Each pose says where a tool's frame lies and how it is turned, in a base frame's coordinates. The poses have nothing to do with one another.
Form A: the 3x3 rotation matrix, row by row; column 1 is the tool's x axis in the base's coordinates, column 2 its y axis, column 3 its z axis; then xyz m. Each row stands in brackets.
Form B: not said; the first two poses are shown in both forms.
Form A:
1: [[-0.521 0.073 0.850], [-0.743 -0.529 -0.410], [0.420 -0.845 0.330]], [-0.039 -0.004 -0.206]
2: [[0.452 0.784 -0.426], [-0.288 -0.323 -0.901], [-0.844 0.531 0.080]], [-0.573 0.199 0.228]
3: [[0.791 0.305 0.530], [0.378 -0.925 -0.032], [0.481 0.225 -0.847]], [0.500 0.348 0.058]
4: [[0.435 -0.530 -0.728], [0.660 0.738 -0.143], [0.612 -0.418 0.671]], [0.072 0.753 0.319]
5: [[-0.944 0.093 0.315], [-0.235 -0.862 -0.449], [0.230 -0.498 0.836]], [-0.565 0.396 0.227]
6: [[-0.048 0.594 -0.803], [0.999 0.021 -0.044], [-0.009 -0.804 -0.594]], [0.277 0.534 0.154]
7: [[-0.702 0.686 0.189], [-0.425 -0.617 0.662], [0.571 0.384 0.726]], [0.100 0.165 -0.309]
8: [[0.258 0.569 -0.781], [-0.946 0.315 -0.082], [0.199 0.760 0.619]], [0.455 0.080 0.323]
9: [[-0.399 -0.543 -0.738], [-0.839 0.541 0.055], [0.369 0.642 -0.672]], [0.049 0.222 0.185]
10: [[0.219 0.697 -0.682], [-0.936 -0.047 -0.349], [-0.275 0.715 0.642]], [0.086 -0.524 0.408]
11: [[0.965 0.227 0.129], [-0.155 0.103 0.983], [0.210 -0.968 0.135]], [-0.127 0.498 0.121]
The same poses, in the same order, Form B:
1:
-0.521 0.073 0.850 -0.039
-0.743 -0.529 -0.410 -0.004
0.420 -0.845 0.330 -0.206
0 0 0 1

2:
0.452 0.784 -0.426 -0.573
-0.288 -0.323 -0.901 0.199
-0.844 0.531 0.080 0.228
0 0 0 1

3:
0.791 0.305 0.530 0.500
0.378 -0.925 -0.032 0.348
0.481 0.225 -0.847 0.058
0 0 0 1

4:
0.435 -0.530 -0.728 0.072
0.660 0.738 -0.143 0.753
0.612 -0.418 0.671 0.319
0 0 0 1

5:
-0.944 0.093 0.315 -0.565
-0.235 -0.862 -0.449 0.396
0.230 -0.498 0.836 0.227
0 0 0 1

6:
-0.048 0.594 -0.803 0.277
0.999 0.021 -0.044 0.534
-0.009 -0.804 -0.594 0.154
0 0 0 1

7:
-0.702 0.686 0.189 0.100
-0.425 -0.617 0.662 0.165
0.571 0.384 0.726 -0.309
0 0 0 1

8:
0.258 0.569 -0.781 0.455
-0.946 0.315 -0.082 0.080
0.199 0.760 0.619 0.323
0 0 0 1

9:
-0.399 -0.543 -0.738 0.049
-0.839 0.541 0.055 0.222
0.369 0.642 -0.672 0.185
0 0 0 1

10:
0.219 0.697 -0.682 0.086
-0.936 -0.047 -0.349 -0.524
-0.275 0.715 0.642 0.408
0 0 0 1

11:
0.965 0.227 0.129 -0.127
-0.155 0.103 0.983 0.498
0.210 -0.968 0.135 0.121
0 0 0 1

